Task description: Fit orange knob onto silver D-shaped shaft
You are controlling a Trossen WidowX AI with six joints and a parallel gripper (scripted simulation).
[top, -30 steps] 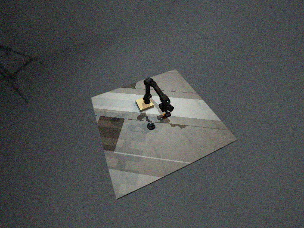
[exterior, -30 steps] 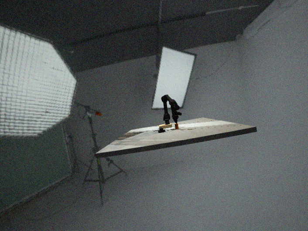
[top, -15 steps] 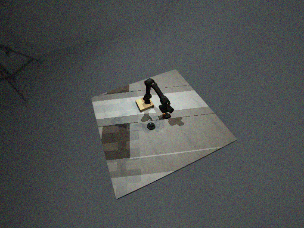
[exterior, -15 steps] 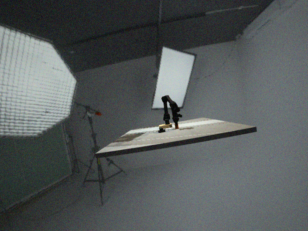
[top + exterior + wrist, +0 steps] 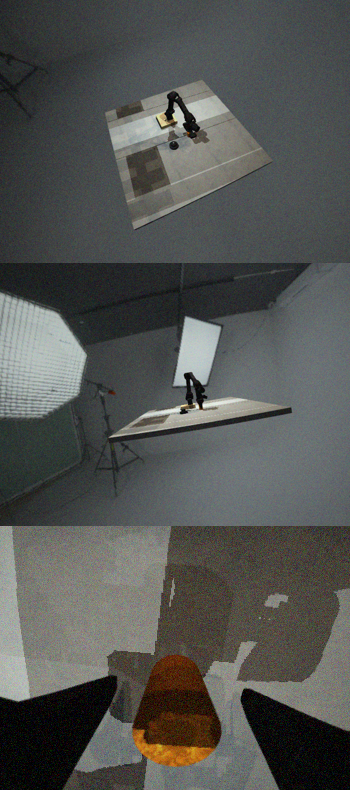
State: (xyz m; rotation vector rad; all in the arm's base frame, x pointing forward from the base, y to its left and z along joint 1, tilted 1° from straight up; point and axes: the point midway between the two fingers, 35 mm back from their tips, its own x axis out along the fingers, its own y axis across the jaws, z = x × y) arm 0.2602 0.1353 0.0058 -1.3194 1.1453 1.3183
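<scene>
My gripper tip is 30 mm below the orange knob. Round my gripper tip: dark round pedestal: 180 mm to the right, 70 mm ahead, 10 mm above.
</scene>
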